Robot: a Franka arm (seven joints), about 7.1 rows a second.
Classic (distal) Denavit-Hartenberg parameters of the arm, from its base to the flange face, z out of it. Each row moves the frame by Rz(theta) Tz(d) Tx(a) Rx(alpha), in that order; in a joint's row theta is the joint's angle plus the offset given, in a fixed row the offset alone. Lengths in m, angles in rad.
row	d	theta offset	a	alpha
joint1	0.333	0	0	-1.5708
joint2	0	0	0	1.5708
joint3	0.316	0	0.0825	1.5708
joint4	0	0	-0.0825	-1.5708
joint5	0.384	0	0	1.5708
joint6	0	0	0.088	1.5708
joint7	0.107	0	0	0
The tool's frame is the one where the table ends.
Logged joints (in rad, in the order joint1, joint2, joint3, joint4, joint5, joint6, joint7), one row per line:
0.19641, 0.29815, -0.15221, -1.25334, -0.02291, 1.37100, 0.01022
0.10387, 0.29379, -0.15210, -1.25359, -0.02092, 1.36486, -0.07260
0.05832, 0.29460, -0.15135, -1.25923, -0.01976, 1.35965, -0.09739
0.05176, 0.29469, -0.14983, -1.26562, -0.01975, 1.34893, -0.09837
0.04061, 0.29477, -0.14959, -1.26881, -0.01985, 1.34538, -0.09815
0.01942, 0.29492, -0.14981, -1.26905, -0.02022, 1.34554, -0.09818
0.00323, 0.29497, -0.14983, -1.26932, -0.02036, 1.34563, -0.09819
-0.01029, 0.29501, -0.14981, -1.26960, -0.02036, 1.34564, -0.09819
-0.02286, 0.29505, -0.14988, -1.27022, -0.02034, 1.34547, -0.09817
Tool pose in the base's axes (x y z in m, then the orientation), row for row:
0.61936, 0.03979, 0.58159, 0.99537, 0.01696, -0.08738, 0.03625
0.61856, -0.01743, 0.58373, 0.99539, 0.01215, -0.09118, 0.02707
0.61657, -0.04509, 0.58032, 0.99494, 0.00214, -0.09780, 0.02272
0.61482, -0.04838, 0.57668, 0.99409, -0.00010, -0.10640, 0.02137
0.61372, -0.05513, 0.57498, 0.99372, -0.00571, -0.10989, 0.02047
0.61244, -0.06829, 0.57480, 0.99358, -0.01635, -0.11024, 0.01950
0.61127, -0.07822, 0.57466, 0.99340, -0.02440, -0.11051, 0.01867
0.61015, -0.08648, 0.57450, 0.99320, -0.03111, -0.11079, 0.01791
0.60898, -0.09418, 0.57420, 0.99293, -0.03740, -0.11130, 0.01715
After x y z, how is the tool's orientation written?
As a quaternion, x y z w.
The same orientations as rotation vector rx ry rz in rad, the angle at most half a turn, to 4 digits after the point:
3.0569, 0.0521, -0.2684
3.0743, 0.0375, -0.2816
3.0813, 0.0066, -0.3029
3.0813, -0.0003, -0.3298
3.0818, -0.0177, -0.3408
3.0833, -0.0507, -0.3421
3.0843, -0.0758, -0.3431
3.0851, -0.0966, -0.3441
3.0858, -0.1162, -0.3459

